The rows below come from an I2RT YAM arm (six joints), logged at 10 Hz.
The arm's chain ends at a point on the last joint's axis. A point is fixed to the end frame.
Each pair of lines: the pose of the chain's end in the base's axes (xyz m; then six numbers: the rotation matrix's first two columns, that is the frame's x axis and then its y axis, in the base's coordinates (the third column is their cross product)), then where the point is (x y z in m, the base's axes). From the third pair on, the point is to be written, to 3 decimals.
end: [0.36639 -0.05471 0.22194 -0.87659 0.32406 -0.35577 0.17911 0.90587 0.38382]
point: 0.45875 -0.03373 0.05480
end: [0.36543 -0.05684 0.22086 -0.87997 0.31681 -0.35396 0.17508 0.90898 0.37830]
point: 0.45700 -0.03618 0.05324
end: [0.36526 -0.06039 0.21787 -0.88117 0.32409 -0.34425 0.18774 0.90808 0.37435]
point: 0.455 -0.041 0.049
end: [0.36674 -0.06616 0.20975 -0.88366 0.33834 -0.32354 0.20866 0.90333 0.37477]
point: 0.453 -0.047 0.039
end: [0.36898 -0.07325 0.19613 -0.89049 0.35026 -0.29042 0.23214 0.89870 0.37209]
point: 0.450 -0.054 0.023
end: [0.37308 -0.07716 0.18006 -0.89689 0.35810 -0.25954 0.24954 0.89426 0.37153]
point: 0.448 -0.057 0.004
